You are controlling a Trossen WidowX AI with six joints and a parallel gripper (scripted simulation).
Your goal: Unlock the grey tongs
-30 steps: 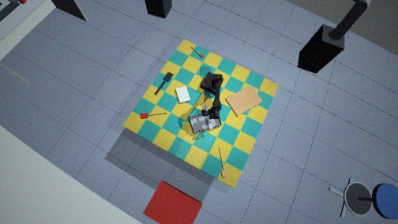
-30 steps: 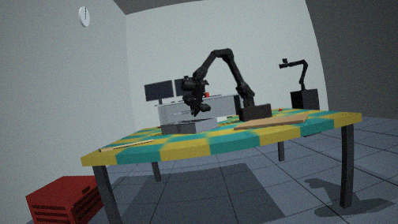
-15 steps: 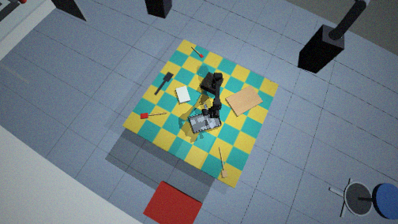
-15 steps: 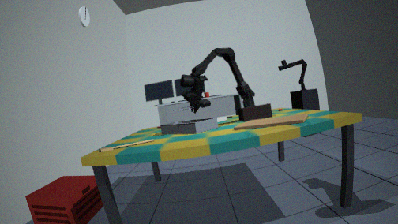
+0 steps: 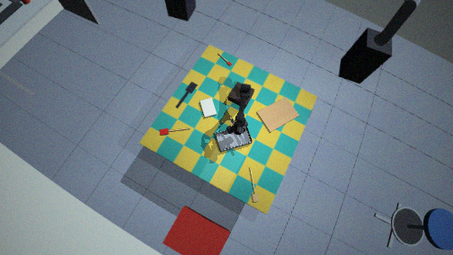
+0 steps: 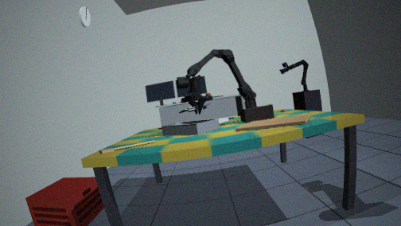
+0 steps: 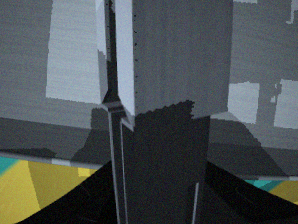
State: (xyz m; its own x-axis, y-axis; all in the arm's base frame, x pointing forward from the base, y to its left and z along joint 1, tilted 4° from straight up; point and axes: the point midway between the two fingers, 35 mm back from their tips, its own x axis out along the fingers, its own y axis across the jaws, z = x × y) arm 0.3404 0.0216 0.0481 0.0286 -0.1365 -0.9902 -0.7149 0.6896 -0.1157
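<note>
My gripper tip is 2 cm past the yellow lock piece, 2 cm to the left of it and 4 cm below it. Also, from my gripper tip: wooden board: 33 cm behind, 35 cm to the left, 9 cm below; then white block: 16 cm behind, 32 cm to the right, 8 cm below; then roasting tin: 6 cm ahead, 1 cm to the left, 7 cm below.
</note>
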